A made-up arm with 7 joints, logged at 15 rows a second.
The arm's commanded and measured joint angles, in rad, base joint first. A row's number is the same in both.
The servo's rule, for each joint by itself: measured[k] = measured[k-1] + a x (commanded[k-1-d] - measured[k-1]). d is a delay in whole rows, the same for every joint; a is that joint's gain. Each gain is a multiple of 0.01, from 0.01 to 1. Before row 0 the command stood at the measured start. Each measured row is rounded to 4 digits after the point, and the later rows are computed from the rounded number. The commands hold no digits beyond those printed.
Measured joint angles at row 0:
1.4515, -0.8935, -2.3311, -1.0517, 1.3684, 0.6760, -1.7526
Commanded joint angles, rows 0 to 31:
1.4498, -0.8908, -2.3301, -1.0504, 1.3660, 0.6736, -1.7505
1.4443, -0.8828, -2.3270, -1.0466, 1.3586, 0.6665, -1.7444
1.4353, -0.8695, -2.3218, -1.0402, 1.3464, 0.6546, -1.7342
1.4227, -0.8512, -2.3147, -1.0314, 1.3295, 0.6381, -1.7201
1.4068, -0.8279, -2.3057, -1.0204, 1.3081, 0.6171, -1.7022
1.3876, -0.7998, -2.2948, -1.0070, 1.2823, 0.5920, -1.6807
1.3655, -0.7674, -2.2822, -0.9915, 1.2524, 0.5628, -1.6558
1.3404, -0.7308, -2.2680, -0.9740, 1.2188, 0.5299, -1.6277
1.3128, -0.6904, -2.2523, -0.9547, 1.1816, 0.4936, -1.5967
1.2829, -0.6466, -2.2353, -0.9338, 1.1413, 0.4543, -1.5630
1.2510, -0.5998, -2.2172, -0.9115, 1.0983, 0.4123, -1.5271
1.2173, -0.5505, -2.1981, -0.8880, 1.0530, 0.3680, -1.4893
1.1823, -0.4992, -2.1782, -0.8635, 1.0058, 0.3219, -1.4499
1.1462, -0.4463, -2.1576, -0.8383, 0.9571, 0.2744, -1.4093
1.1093, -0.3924, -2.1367, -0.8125, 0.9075, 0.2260, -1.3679
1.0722, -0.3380, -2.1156, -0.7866, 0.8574, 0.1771, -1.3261
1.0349, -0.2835, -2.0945, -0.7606, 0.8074, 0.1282, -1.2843
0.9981, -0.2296, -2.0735, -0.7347, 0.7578, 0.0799, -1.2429
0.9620, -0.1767, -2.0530, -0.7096, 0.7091, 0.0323, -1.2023
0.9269, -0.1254, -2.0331, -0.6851, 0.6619, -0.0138, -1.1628
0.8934, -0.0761, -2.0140, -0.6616, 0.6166, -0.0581, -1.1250
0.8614, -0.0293, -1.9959, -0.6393, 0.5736, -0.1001, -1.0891
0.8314, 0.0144, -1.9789, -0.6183, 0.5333, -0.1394, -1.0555
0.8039, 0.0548, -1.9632, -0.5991, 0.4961, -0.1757, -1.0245
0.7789, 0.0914, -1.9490, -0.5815, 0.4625, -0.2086, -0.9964
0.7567, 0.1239, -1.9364, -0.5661, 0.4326, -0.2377, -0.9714
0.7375, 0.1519, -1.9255, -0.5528, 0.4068, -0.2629, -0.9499
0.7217, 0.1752, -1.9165, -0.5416, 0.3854, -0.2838, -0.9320
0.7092, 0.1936, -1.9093, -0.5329, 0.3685, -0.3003, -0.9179
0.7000, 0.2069, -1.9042, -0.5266, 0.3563, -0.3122, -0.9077
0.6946, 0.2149, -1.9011, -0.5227, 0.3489, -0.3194, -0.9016
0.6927, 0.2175, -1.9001, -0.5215, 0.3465, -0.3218, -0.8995
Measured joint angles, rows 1 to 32:
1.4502, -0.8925, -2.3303, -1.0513, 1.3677, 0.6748, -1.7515
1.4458, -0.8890, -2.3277, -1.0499, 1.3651, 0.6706, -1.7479
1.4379, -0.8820, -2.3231, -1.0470, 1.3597, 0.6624, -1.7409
1.4265, -0.8709, -2.3165, -1.0423, 1.3509, 0.6500, -1.7303
1.4117, -0.8554, -2.3081, -1.0357, 1.3385, 0.6332, -1.7160
1.3936, -0.8354, -2.2977, -1.0271, 1.3222, 0.6122, -1.6980
1.3725, -0.8109, -2.2856, -1.0164, 1.3020, 0.5870, -1.6765
1.3484, -0.7821, -2.2719, -1.0037, 1.2779, 0.5579, -1.6516
1.3217, -0.7491, -2.2566, -0.9890, 1.2500, 0.5251, -1.6236
1.2926, -0.7122, -2.2400, -0.9724, 1.2185, 0.4890, -1.5927
1.2614, -0.6717, -2.2222, -0.9541, 1.1836, 0.4499, -1.5592
1.2283, -0.6281, -2.2034, -0.9343, 1.1457, 0.4081, -1.5236
1.1938, -0.5817, -2.1837, -0.9131, 1.1051, 0.3641, -1.4860
1.1581, -0.5330, -2.1633, -0.8907, 1.0622, 0.3184, -1.4469
1.1215, -0.4824, -2.1426, -0.8672, 1.0173, 0.2713, -1.4066
1.0845, -0.4304, -2.1215, -0.8430, 0.9709, 0.2233, -1.3655
1.0473, -0.3775, -2.1004, -0.8183, 0.9235, 0.1748, -1.3241
1.0104, -0.3243, -2.0794, -0.7932, 0.8754, 0.1264, -1.2827
0.9741, -0.2712, -2.0588, -0.7681, 0.8272, 0.0784, -1.2417
0.9387, -0.2187, -2.0388, -0.7432, 0.7793, 0.0314, -1.2015
0.9047, -0.1674, -2.0195, -0.7187, 0.7321, -0.0142, -1.1625
0.8722, -0.1177, -2.0011, -0.6949, 0.6861, -0.0580, -1.1251
0.8416, -0.0701, -1.9838, -0.6719, 0.6418, -0.0995, -1.0896
0.8133, -0.0251, -1.9677, -0.6501, 0.5995, -0.1384, -1.0564
0.7875, 0.0168, -1.9531, -0.6295, 0.5598, -0.1742, -1.0258
0.7644, 0.0554, -1.9401, -0.6105, 0.5229, -0.2066, -0.9981
0.7442, 0.0901, -1.9287, -0.5932, 0.4892, -0.2353, -0.9735
0.7273, 0.1207, -1.9192, -0.5777, 0.4591, -0.2600, -0.9523
0.7137, 0.1469, -1.9115, -0.5643, 0.4328, -0.2806, -0.9348
0.7034, 0.1685, -1.9058, -0.5530, 0.4106, -0.2967, -0.9210
0.6968, 0.1852, -1.9021, -0.5439, 0.3927, -0.3083, -0.9111
0.6937, 0.1968, -1.9005, -0.5372, 0.3793, -0.3152, -0.9052
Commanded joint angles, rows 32 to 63:
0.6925, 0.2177, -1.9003, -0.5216, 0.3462, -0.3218, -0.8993
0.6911, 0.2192, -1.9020, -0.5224, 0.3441, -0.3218, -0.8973
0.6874, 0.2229, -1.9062, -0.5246, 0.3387, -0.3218, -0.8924
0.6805, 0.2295, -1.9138, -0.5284, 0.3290, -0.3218, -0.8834
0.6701, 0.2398, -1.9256, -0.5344, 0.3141, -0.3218, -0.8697
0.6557, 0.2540, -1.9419, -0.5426, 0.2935, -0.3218, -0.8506
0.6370, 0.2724, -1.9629, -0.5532, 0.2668, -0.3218, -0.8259
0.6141, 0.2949, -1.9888, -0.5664, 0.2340, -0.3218, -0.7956
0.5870, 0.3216, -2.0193, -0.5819, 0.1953, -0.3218, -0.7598
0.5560, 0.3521, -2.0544, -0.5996, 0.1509, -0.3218, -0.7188
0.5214, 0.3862, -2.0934, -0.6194, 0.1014, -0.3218, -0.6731
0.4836, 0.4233, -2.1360, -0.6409, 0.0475, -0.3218, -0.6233
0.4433, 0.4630, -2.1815, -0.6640, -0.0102, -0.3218, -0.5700
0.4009, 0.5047, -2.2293, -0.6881, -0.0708, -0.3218, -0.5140
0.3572, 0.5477, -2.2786, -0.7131, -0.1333, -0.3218, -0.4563
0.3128, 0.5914, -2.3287, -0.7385, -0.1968, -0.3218, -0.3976
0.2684, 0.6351, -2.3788, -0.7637, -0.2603, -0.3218, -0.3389
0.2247, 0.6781, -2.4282, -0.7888, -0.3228, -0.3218, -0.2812
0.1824, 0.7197, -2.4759, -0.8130, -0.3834, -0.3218, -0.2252
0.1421, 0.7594, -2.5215, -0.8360, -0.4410, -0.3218, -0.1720
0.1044, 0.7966, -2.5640, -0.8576, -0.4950, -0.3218, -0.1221
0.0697, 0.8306, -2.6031, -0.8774, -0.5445, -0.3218, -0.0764
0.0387, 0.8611, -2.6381, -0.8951, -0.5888, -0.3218, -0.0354
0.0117, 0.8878, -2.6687, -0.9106, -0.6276, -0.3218, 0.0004
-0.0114, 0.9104, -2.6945, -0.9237, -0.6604, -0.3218, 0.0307
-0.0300, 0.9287, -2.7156, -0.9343, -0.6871, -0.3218, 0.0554
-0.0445, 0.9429, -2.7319, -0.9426, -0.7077, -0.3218, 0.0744
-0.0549, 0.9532, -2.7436, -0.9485, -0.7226, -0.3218, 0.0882
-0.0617, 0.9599, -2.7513, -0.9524, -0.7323, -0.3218, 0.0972
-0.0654, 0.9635, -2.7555, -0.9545, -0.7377, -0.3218, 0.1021
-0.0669, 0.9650, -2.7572, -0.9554, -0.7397, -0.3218, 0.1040
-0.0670, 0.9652, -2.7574, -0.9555, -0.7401, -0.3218, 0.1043
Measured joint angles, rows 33 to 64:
0.6928, 0.2043, -1.9003, -0.5325, 0.3697, -0.3186, -0.9022
0.6915, 0.2097, -1.9016, -0.5295, 0.3623, -0.3202, -0.8997
0.6884, 0.2145, -1.9052, -0.5280, 0.3555, -0.3210, -0.8960
0.6825, 0.2199, -1.9119, -0.5281, 0.3478, -0.3214, -0.8896
0.6732, 0.2271, -1.9226, -0.5300, 0.3380, -0.3216, -0.8795
0.6601, 0.2368, -1.9377, -0.5338, 0.3251, -0.3217, -0.8648
0.6428, 0.2496, -1.9574, -0.5396, 0.3082, -0.3218, -0.8450
0.6213, 0.2659, -1.9819, -0.5476, 0.2867, -0.3218, -0.8198
0.5956, 0.2860, -2.0111, -0.5579, 0.2602, -0.3218, -0.7892
0.5659, 0.3098, -2.0449, -0.5704, 0.2285, -0.3218, -0.7533
0.5325, 0.3373, -2.0827, -0.5851, 0.1916, -0.3218, -0.7124
0.4958, 0.3683, -2.1243, -0.6018, 0.1498, -0.3218, -0.6670
0.4564, 0.4024, -2.1689, -0.6205, 0.1034, -0.3218, -0.6175
0.4148, 0.4392, -2.2160, -0.6408, 0.0529, -0.3218, -0.5647
0.3716, 0.4783, -2.2648, -0.6625, -0.0011, -0.3218, -0.5094
0.3275, 0.5190, -2.3146, -0.6853, -0.0579, -0.3218, -0.4524
0.2832, 0.5608, -2.3647, -0.7088, -0.1166, -0.3218, -0.3945
0.2393, 0.6030, -2.4142, -0.7328, -0.1764, -0.3218, -0.3367
0.1966, 0.6450, -2.4623, -0.7569, -0.2364, -0.3218, -0.2798
0.1557, 0.6862, -2.5085, -0.7806, -0.2957, -0.3218, -0.2248
0.1172, 0.7259, -2.5518, -0.8037, -0.3535, -0.3218, -0.1724
0.0816, 0.7636, -2.5918, -0.8258, -0.4089, -0.3218, -0.1234
0.0494, 0.7987, -2.6279, -0.8466, -0.4611, -0.3218, -0.0785
0.0211, 0.8308, -2.6597, -0.8658, -0.5094, -0.3218, -0.0383
-0.0033, 0.8595, -2.6868, -0.8832, -0.5532, -0.3218, -0.0031
-0.0233, 0.8844, -2.7093, -0.8985, -0.5920, -0.3218, 0.0267
-0.0392, 0.9055, -2.7269, -0.9117, -0.6256, -0.3218, 0.0510
-0.0510, 0.9227, -2.7399, -0.9227, -0.6537, -0.3218, 0.0700
-0.0590, 0.9361, -2.7488, -0.9316, -0.6765, -0.3218, 0.0839
-0.0638, 0.9460, -2.7540, -0.9385, -0.6942, -0.3218, 0.0932
-0.0661, 0.9528, -2.7565, -0.9436, -0.7074, -0.3218, 0.0987
-0.0668, 0.9573, -2.7572, -0.9472, -0.7169, -0.3218, 0.1016

